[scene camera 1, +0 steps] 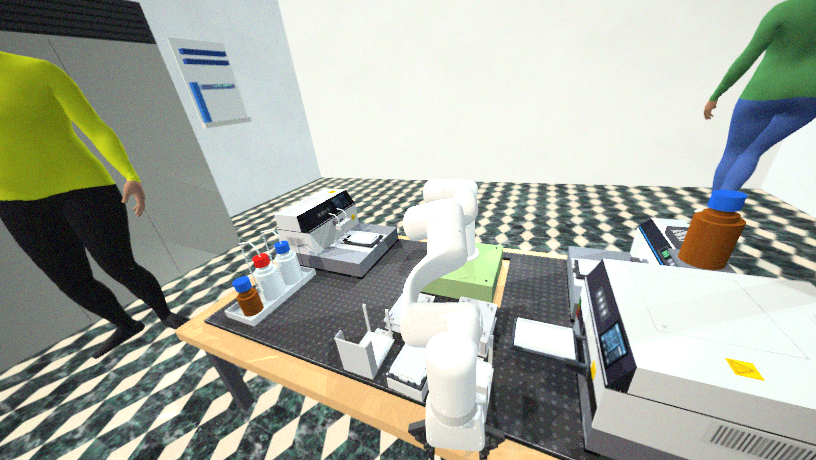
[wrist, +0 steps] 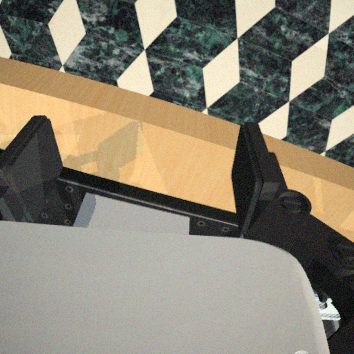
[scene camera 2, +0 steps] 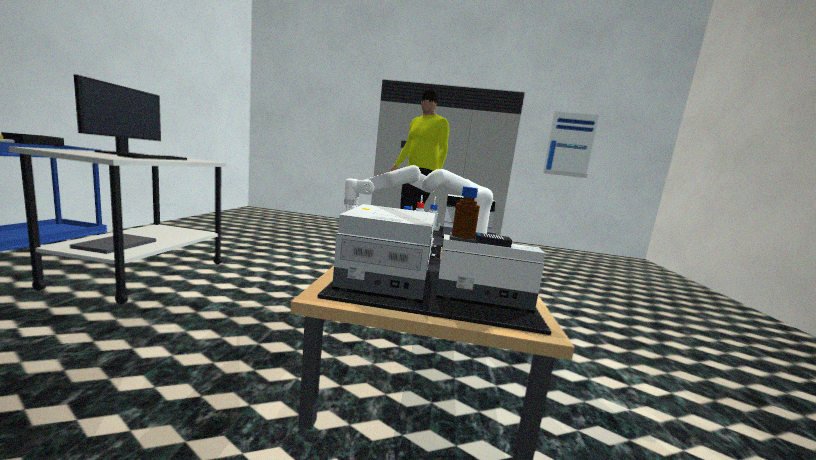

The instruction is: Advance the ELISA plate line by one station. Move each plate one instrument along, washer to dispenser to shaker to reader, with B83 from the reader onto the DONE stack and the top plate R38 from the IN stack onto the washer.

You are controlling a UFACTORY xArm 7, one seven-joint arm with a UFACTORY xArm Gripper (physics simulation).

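Observation:
My gripper is open and empty, high over the table's front edge, pointing down. In scene camera 2 it is hidden behind an instrument. A white plate lies on the extended tray of the large right instrument. Another white plate sits on the back left instrument, which has thin tubes. A white plate-like piece rests on a low block left of my wrist. My arm partly hides the white holders at the table's middle. Plate labels such as B83 and R38 are unreadable.
A bottle tray stands at the left. A white upright holder with a thin post stands near the front edge. A green block is behind the arm. A big brown bottle stands at the back right.

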